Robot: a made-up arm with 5 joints.
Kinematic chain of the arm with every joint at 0, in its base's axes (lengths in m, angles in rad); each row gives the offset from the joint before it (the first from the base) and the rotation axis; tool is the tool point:
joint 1: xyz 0 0 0.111 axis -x
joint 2: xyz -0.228 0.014 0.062 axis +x
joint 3: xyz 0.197 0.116 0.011 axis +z
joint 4: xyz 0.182 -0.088 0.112 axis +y
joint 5: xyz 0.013 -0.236 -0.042 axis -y
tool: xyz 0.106 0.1 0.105
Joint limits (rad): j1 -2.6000..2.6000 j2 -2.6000..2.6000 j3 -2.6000..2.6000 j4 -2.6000..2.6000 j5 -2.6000..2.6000
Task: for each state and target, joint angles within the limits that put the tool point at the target. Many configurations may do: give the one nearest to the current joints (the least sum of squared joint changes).
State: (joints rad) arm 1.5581 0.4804 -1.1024 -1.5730 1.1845
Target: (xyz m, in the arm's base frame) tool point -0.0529 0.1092 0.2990
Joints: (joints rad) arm 1.3985 0.5018 -0.4348 -1.3059 0.8492
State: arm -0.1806 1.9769 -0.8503 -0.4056 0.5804
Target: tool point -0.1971 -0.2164 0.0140
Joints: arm -0.1036 1.5708 -1.3174 -0.4334 0.4173
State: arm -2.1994 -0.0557 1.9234 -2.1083 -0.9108
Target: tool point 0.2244 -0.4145 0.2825
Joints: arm -2.0291 -0.2189 1.3874 -1.9627 -1.0173
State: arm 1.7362 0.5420 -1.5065 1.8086 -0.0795
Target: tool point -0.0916 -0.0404 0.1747
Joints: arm 1.7413 0.8869 -0.7368 2.0589 -0.4094
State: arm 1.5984 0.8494 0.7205 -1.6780 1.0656
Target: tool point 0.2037 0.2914 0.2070
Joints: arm 1.3774 0.9575 1.4177 -1.3530 0.6261
